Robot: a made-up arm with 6 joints. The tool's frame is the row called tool. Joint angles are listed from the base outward.
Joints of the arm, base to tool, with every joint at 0 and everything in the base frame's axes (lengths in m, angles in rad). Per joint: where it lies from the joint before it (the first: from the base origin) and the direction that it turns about. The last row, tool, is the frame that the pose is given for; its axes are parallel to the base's.
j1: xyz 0 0 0.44 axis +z
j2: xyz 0 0 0 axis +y
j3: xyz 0 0 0.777 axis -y
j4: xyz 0 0 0 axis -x
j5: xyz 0.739 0 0 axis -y
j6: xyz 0 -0.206 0 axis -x
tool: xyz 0 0 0
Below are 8 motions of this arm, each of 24 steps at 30 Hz.
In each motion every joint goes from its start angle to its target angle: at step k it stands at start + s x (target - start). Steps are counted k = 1, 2, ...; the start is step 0. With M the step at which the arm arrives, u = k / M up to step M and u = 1 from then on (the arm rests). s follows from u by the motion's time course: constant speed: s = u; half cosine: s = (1 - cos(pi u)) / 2; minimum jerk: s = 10 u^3 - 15 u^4 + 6 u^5.
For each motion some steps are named. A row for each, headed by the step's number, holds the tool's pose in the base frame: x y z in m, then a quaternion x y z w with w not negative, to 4 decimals.
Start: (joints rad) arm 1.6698 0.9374 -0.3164 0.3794 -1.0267 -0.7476
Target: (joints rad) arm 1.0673 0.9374 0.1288 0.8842 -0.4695 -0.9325
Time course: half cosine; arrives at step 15
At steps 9, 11, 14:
9: 0.4868 1.0632 0.3702 -0.4130 0.4897 0.2423 0.7287
11: 0.6073 1.0564 0.4232 -0.3543 0.4549 0.2605 0.7744
14: 0.7111 1.0355 0.4718 -0.3081 0.4195 0.2722 0.8093

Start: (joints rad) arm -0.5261 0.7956 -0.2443 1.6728 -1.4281 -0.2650
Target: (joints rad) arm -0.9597 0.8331 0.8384 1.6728 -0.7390 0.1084
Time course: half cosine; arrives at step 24
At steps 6, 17, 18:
6: 0.9956 -0.6408 0.5374 -0.4909 0.7542 -0.3232 0.2929
17: 0.8726 -1.0120 1.0215 -0.4967 0.6151 -0.4557 0.4090
18: 0.8491 -1.0281 1.0596 -0.5028 0.6016 -0.4666 0.4094

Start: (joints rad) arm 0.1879 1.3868 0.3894 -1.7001 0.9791 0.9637
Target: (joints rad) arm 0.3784 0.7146 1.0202 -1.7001 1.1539 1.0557
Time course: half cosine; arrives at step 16
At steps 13, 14, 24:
13: 1.2120 0.4879 0.9405 0.3479 -0.1222 -0.3506 0.8609
14: 1.1932 0.4929 1.0032 0.3654 -0.1407 -0.3422 0.8541
24: 1.1754 0.4959 1.0544 0.3798 -0.1557 -0.3352 0.8480

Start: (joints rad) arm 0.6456 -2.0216 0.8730 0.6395 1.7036 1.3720
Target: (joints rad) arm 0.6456 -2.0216 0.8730 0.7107 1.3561 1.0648
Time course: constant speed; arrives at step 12
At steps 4, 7, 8, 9, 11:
4: -1.0581 -1.0003 0.1592 -0.2850 0.4100 0.7665 0.4040
7: -1.0600 -0.9989 0.1564 -0.2558 0.4534 0.7655 0.3781
8: -1.0607 -0.9984 0.1555 -0.2465 0.4677 0.7645 0.3688
9: -1.0613 -0.9979 0.1546 -0.2375 0.4819 0.7631 0.3593
11: -1.0626 -0.9969 0.1527 -0.2204 0.5098 0.7591 0.3395

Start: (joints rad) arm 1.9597 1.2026 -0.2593 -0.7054 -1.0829 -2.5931
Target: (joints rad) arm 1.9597 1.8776 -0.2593 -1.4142 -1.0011 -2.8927
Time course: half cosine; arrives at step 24
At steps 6, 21, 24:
6: -0.0987 0.6159 -0.0937 0.0705 0.3378 -0.7522 0.5613
21: -0.0382 0.1925 -0.3050 0.2387 -0.0632 -0.8958 0.3696
24: -0.0357 0.1719 -0.3092 0.2482 -0.0830 -0.8956 0.3598

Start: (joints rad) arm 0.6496 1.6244 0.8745 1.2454 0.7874 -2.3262
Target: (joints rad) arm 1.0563 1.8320 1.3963 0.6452 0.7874 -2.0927
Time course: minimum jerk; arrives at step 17
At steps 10, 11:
10: 1.0037 1.0903 0.0437 0.5055 0.4425 0.5086 0.5385
11: 0.9666 1.1246 0.0430 0.5176 0.4311 0.5225 0.5227

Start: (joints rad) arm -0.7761 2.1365 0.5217 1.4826 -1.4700 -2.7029
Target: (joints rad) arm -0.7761 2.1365 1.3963 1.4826 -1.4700 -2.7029
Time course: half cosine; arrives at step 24
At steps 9, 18, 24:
9: 0.7163 -0.7285 -0.6507 0.0170 0.1196 -0.9248 0.3608
18: 0.9079 -0.9166 -0.4079 0.1126 -0.0974 -0.9156 0.3735
24: 0.9436 -0.9516 -0.3234 0.1375 -0.1554 -0.9042 0.3734

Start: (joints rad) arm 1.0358 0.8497 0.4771 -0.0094 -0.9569 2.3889
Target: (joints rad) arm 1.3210 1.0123 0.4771 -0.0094 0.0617 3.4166
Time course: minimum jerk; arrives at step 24
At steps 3, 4, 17, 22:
3: 0.8211 0.9928 0.6788 0.7480 0.1763 -0.6390 0.0331
4: 0.8159 0.9980 0.6748 0.7501 0.1891 -0.6327 0.0376
17: 0.5707 1.1777 0.5052 0.7554 0.5818 -0.2073 0.2187
22: 0.5211 1.2018 0.4742 0.7425 0.6146 -0.1081 0.2436

